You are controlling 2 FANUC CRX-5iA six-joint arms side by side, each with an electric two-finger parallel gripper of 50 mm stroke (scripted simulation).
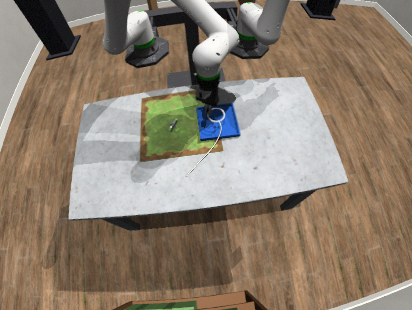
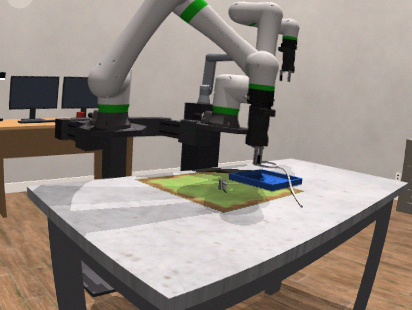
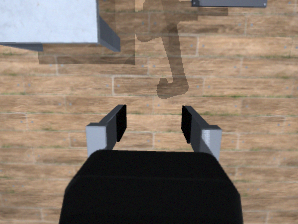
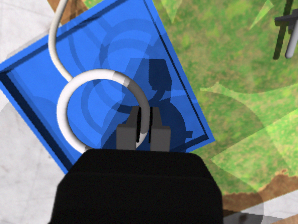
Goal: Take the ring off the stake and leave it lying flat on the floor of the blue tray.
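Observation:
There is a blue tray (image 1: 230,126), which I can also find at (image 2: 255,178) and (image 4: 138,46), while in image 3 the tray is out of frame. I see a grey ring (image 4: 63,100) too; in image 3 the ring is out of frame. As for my own hands, my left gripper (image 3: 153,116) is visible to me, and so is my right gripper (image 2: 256,164), which image 4 shows as well (image 4: 145,117).

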